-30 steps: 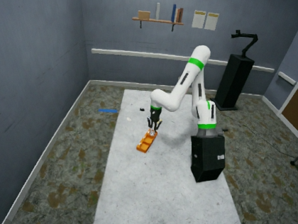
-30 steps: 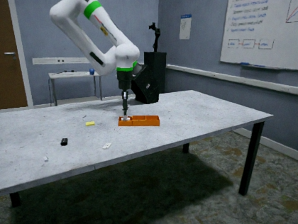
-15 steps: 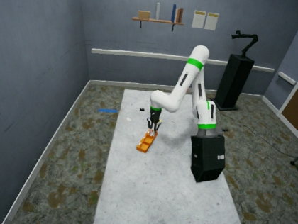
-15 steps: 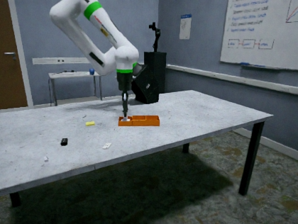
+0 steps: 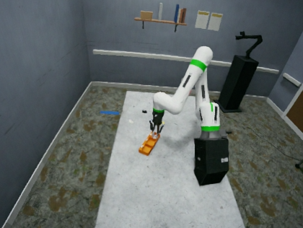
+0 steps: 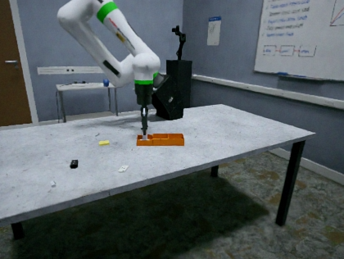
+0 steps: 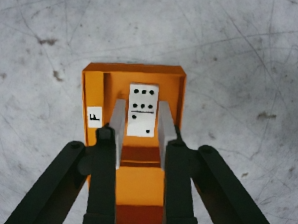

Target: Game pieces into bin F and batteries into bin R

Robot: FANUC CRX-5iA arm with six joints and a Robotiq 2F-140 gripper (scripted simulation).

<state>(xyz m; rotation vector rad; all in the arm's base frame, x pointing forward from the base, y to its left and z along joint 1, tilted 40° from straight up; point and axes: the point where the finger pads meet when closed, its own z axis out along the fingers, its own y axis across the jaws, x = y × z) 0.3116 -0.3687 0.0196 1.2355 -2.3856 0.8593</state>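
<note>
The white domino lies 19 cm ahead of my hand, 24 cm to the right of it and 4 cm below it. The rest, counted from my hand: orange bin block 5 cm ahead, 6 cm to the left, 3 cm below; yellow flat piece 11 cm behind, 18 cm to the right, 4 cm below; black battery 3 cm ahead, 38 cm to the right, 4 cm below.
</note>
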